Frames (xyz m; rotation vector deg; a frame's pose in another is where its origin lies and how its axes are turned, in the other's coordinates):
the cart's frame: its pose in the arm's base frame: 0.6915 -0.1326 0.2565 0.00 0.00 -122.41
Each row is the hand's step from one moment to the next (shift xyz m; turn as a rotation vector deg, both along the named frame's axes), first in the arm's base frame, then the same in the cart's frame.
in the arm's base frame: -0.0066 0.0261 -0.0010 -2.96 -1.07 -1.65
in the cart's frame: -0.0185 -0.0196 -0.0010 2.49 -1.93 -1.65
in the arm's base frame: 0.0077 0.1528 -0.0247 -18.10 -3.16 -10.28
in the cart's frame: -0.1331 -0.0754 -0.0247 12.37 -13.59 -10.28
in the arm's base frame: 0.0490 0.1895 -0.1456 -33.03 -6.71 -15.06
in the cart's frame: -0.1862 -0.0602 -0.1456 23.37 -24.29 -15.06
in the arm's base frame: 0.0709 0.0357 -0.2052 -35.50 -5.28 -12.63
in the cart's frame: -0.0681 0.0407 -0.2052 23.48 -27.14 -12.63
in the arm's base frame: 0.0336 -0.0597 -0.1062 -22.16 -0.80 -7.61
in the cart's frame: 0.0324 0.0604 -0.1062 12.55 -18.28 -7.61
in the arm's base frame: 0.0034 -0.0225 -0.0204 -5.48 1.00 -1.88
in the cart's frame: 0.0172 0.0149 -0.0204 2.09 -5.16 -1.88
